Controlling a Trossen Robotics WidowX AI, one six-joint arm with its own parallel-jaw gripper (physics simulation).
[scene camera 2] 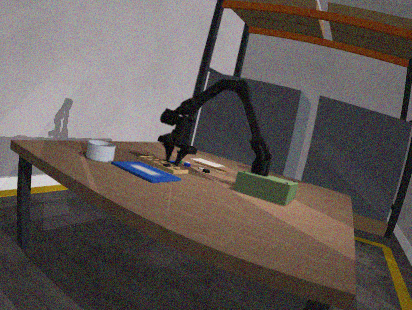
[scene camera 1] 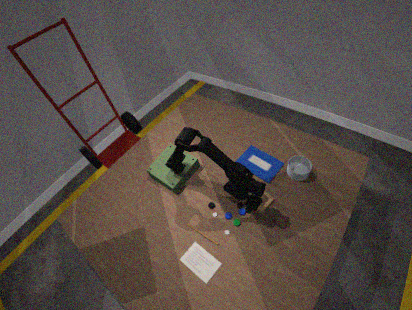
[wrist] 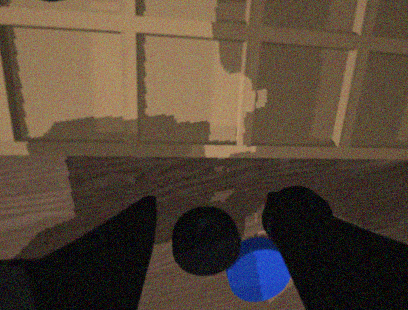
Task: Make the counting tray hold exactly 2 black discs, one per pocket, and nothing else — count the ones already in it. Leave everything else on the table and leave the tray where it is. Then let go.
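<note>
The wooden counting tray (scene camera 1: 270, 201) (scene camera 2: 181, 171) (wrist: 190, 27) has square pockets. At the wrist view's top edge, part of a black disc (wrist: 50, 0) shows in one pocket. My gripper (scene camera 1: 253, 206) (scene camera 2: 173, 161) (wrist: 212, 203) is open, low beside the tray. A black disc (wrist: 206, 241) lies on the table between the open fingers, not gripped. A second black disc (wrist: 305, 205) is partly hidden by the right finger. A blue disc (scene camera 1: 242, 212) (wrist: 258, 272) lies beside them. Another black disc (scene camera 1: 212, 205) (scene camera 2: 205, 171) lies nearer the arm's base. The arm hides much of the tray in scene camera 1.
Another blue disc (scene camera 1: 228, 216), a green disc (scene camera 1: 237, 222), white discs (scene camera 1: 215, 214) (scene camera 1: 227, 232), a thin stick (scene camera 1: 205, 235) and a paper sheet (scene camera 1: 200, 262) lie on the table. A blue folder (scene camera 1: 272, 173) (scene camera 2: 120, 165) and a round container (scene camera 1: 299, 168) (scene camera 2: 100, 151) stand beyond the tray.
</note>
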